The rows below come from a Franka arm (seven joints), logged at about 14 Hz.
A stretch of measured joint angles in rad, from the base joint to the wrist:
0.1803, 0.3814, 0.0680, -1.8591, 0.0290, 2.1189, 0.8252
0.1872, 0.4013, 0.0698, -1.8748, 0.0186, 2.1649, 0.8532
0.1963, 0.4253, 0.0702, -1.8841, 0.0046, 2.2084, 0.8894
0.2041, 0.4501, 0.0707, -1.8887, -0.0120, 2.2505, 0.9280
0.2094, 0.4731, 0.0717, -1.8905, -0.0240, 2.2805, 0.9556
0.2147, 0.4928, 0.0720, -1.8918, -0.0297, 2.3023, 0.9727
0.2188, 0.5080, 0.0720, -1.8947, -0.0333, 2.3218, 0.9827
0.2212, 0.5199, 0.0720, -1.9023, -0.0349, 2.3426, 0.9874
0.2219, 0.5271, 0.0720, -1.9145, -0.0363, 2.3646, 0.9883
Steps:
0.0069, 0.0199, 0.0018, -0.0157, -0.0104, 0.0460, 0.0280
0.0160, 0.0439, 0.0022, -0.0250, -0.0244, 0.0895, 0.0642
0.0238, 0.0687, 0.0027, -0.0296, -0.0410, 0.1316, 0.1028
0.0291, 0.0917, 0.0037, -0.0314, -0.0530, 0.1616, 0.1304
0.0344, 0.1114, 0.0040, -0.0327, -0.0587, 0.1834, 0.1475
0.0385, 0.1266, 0.0040, -0.0356, -0.0623, 0.2029, 0.1575
0.0409, 0.1385, 0.0040, -0.0432, -0.0639, 0.2237, 0.1622
0.0416, 0.1457, 0.0040, -0.0554, -0.0653, 0.2457, 0.1631

